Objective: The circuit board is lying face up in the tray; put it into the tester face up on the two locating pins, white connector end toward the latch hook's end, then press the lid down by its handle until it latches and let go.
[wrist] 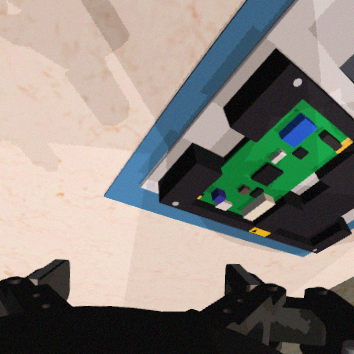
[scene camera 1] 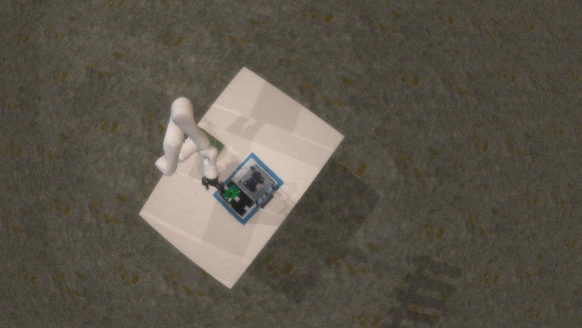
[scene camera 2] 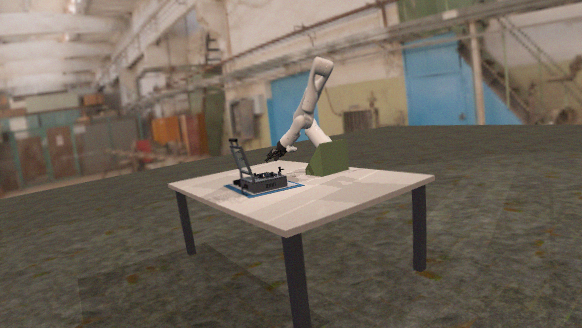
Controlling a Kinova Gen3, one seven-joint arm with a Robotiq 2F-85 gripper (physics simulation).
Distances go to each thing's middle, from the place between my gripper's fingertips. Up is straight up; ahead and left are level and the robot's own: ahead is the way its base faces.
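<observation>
Measured from my hand, the green circuit board (wrist: 258,173) is 8 cm ahead, 4 cm to the left and 8 cm below.
</observation>
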